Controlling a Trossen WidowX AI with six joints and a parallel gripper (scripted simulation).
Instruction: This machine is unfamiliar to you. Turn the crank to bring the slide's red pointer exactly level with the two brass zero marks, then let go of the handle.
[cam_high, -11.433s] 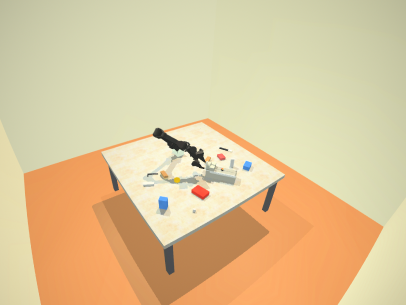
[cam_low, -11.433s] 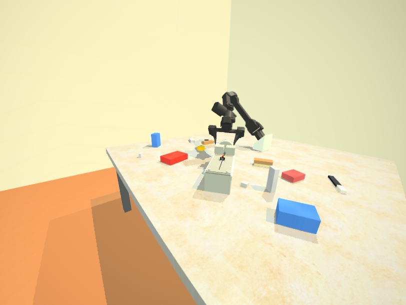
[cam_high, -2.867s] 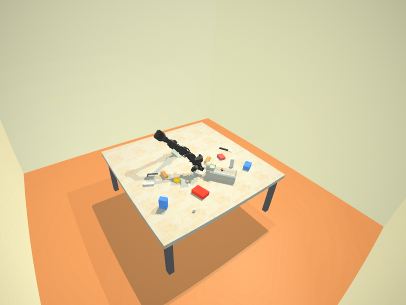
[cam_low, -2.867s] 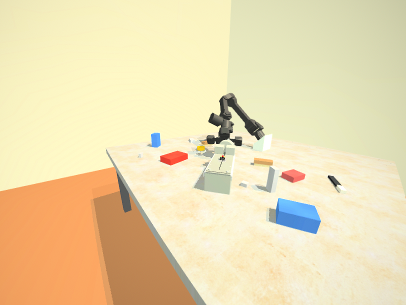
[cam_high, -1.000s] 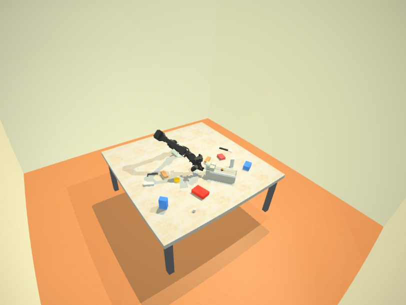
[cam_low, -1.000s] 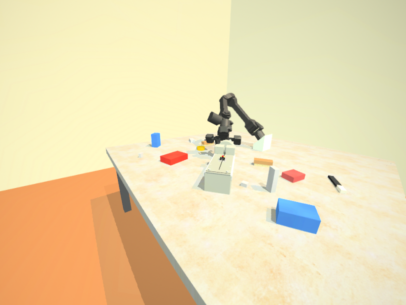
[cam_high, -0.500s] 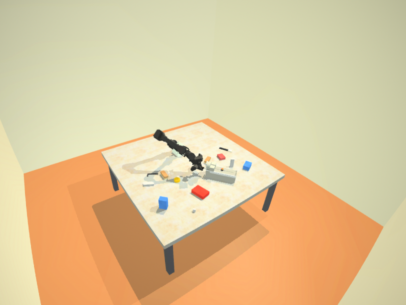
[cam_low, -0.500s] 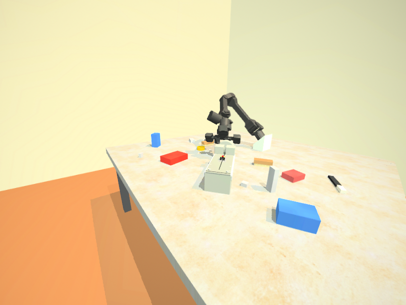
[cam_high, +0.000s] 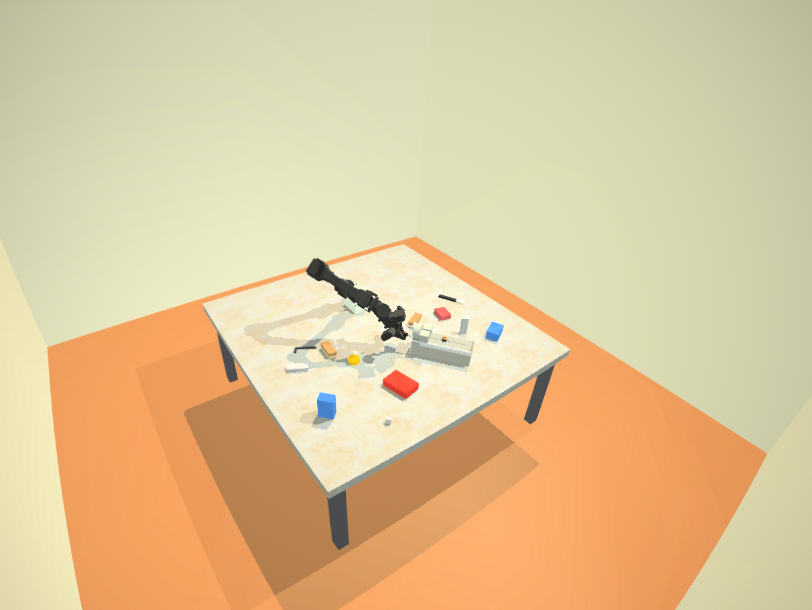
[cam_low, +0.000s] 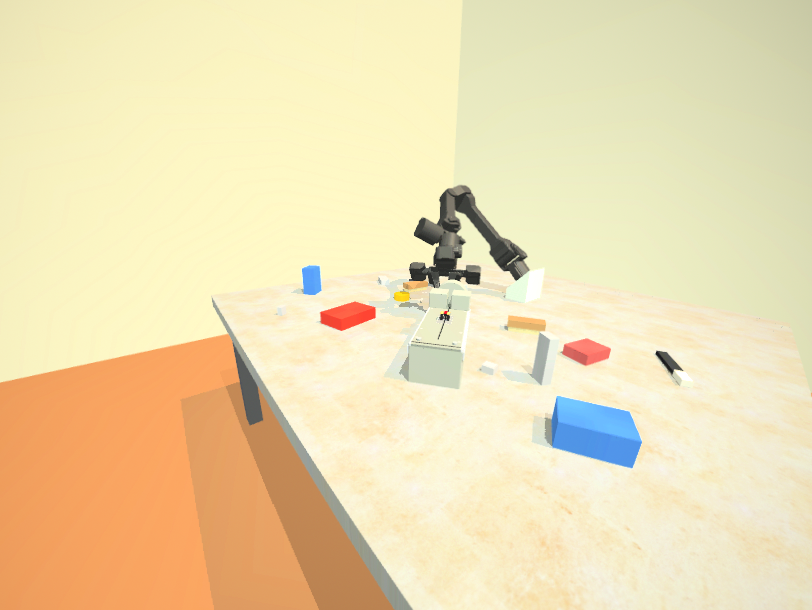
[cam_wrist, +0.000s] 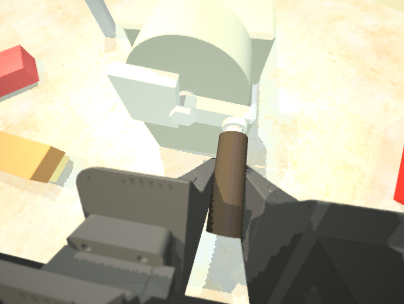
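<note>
Right now my gripper tip is 30 mm below the crank, 10 mm to the right of it and 10 mm past it. Round my gripper tip: brown crank handle 30 mm above, 10 mm to the right, 10 mm behind; then red pointer 120 mm to the left, 110 mm ahead, 20 mm above; then yellow disc 230 mm to the right, 50 mm below, 50 mm behind.
</note>
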